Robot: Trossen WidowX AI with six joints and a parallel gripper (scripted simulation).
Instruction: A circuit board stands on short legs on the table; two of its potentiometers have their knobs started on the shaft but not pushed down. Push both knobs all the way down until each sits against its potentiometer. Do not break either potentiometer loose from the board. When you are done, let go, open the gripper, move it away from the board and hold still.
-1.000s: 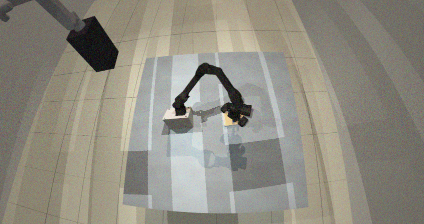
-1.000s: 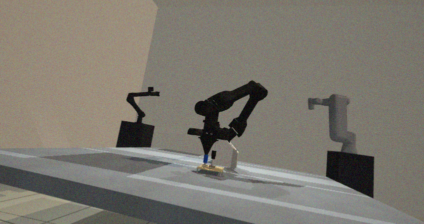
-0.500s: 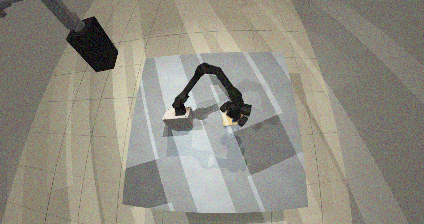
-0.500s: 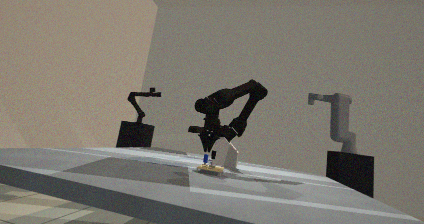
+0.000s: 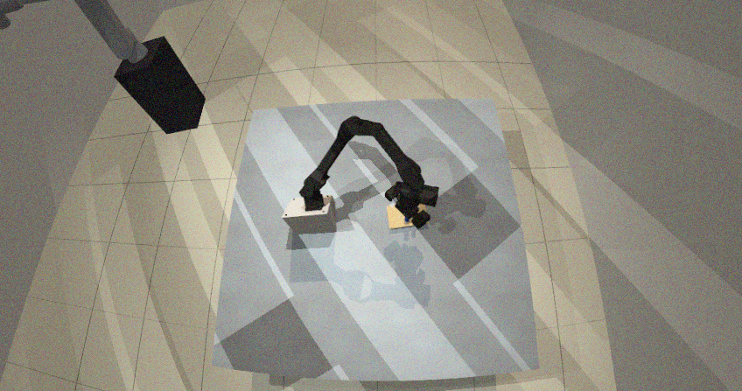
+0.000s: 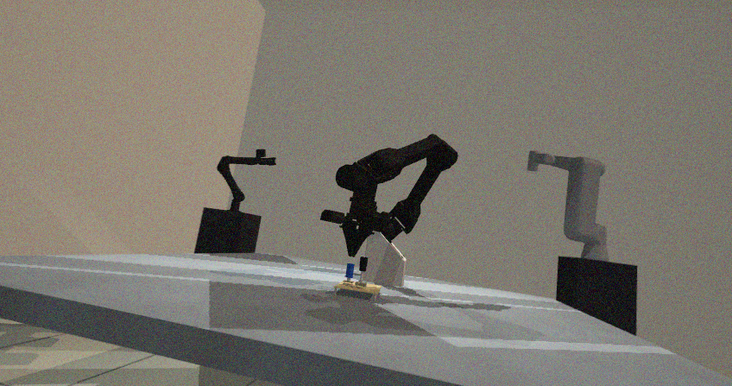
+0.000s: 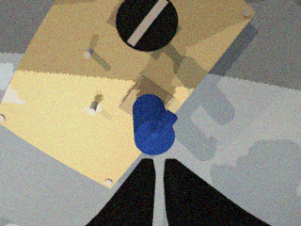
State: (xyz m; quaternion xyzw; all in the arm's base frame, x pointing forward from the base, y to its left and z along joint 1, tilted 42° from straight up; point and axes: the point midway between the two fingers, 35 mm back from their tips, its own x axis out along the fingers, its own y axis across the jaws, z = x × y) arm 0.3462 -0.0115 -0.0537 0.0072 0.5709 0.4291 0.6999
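The blue knob is 3 cm below my gripper tip.
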